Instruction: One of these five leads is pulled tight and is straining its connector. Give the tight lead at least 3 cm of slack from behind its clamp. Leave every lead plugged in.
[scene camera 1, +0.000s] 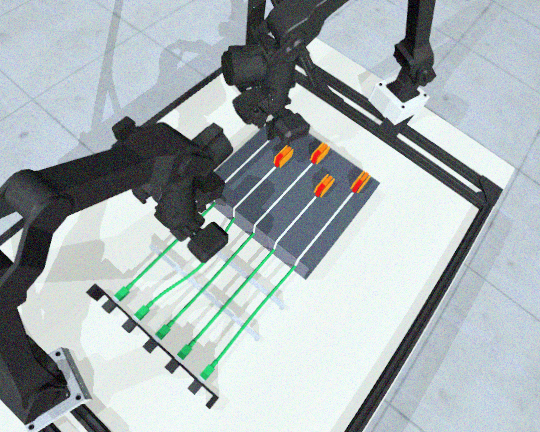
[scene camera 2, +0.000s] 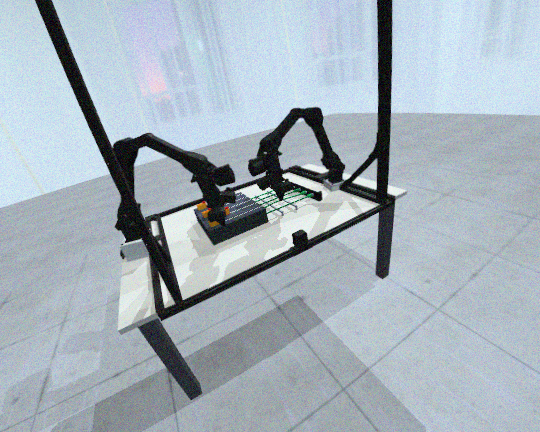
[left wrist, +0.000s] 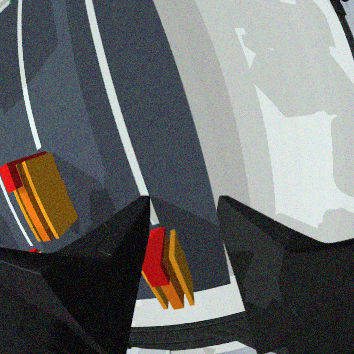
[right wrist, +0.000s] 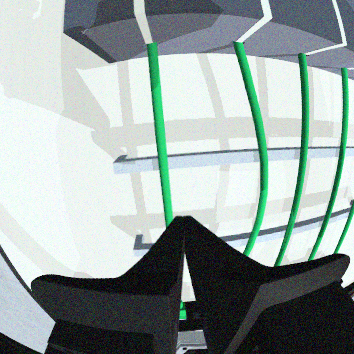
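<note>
The dark block carries white lead sections in rows with orange-and-red clamps. Green leads run from it to green plugs seated at a black rail. The leftmost green lead looks straight; the second lead bends. My left gripper is shut on the end clamp, which is hidden in scene camera 1. My right gripper is shut and empty, low over the leads, its tips overlapping the leftmost lead in its wrist view.
Other clamps stand on the block; a neighbouring clamp is close to my left gripper. Pale crossbars lie under the green leads. A small black box sits at the table's edge.
</note>
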